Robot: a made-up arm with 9 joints.
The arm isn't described. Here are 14 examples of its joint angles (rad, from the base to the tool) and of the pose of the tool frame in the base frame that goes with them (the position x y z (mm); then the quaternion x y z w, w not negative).
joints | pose
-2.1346 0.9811 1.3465 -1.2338 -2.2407 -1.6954 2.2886 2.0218 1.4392 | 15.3 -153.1 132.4 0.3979 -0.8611 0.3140 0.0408
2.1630 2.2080 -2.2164 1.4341 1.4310 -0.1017 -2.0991 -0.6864 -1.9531 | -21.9 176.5 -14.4 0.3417 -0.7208 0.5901 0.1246
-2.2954 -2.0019 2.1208 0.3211 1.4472 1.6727 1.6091 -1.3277 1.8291 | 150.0 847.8 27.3 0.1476 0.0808 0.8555 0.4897
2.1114 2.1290 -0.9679 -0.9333 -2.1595 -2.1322 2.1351 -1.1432 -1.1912 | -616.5 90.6 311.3 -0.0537 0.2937 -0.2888 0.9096
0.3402 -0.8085 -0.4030 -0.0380 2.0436 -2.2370 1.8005 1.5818 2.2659 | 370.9 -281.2 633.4 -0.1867 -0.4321 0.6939 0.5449
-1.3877 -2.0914 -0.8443 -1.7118 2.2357 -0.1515 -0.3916 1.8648 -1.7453 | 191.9 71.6 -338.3 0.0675 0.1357 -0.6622 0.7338
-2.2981 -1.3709 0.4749 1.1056 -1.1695 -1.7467 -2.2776 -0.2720 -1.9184 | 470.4 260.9 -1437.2 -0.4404 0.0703 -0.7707 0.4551
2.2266 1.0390 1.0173 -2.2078 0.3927 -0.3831 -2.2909 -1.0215 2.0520 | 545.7 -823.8 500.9 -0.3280 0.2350 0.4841 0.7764
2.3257 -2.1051 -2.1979 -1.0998 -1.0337 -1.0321 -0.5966 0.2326 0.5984 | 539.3 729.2 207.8 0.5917 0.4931 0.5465 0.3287
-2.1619 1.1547 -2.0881 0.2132 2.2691 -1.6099 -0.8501 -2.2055 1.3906 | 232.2 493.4 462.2 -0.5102 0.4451 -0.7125 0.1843
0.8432 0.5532 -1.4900 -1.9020 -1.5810 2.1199 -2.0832 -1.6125 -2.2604 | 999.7 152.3 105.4 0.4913 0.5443 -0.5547 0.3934
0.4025 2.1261 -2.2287 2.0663 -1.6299 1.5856 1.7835 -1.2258 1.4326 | 16.9 -437.6 -256.5 -0.7808 -0.4615 0.3465 0.2394
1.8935 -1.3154 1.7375 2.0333 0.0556 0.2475 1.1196 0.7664 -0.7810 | -248.8 67.3 1273.3 0.0107 -0.8734 -0.2316 0.4283
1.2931 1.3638 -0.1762 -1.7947 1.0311 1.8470 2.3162 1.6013 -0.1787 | -199.7 -57.9 -141.6 0.4170 -0.2187 0.2141 0.8558
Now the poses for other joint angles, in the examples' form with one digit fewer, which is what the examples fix.
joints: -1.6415 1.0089 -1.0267 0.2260 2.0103 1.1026 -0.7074 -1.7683 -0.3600
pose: 462 -218 -53 0.054 0.807 -0.358 0.468
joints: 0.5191 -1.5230 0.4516 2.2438 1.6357 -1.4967 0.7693 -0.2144 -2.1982
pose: -407 -584 662 0.408 0.440 0.243 0.762
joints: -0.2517 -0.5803 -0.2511 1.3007 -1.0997 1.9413 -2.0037 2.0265 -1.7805
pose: 430 -696 1111 0.862 0.408 0.188 0.236
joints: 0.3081 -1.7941 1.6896 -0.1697 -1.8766 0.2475 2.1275 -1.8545 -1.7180
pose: 189 -685 225 -0.428 0.496 0.154 0.740
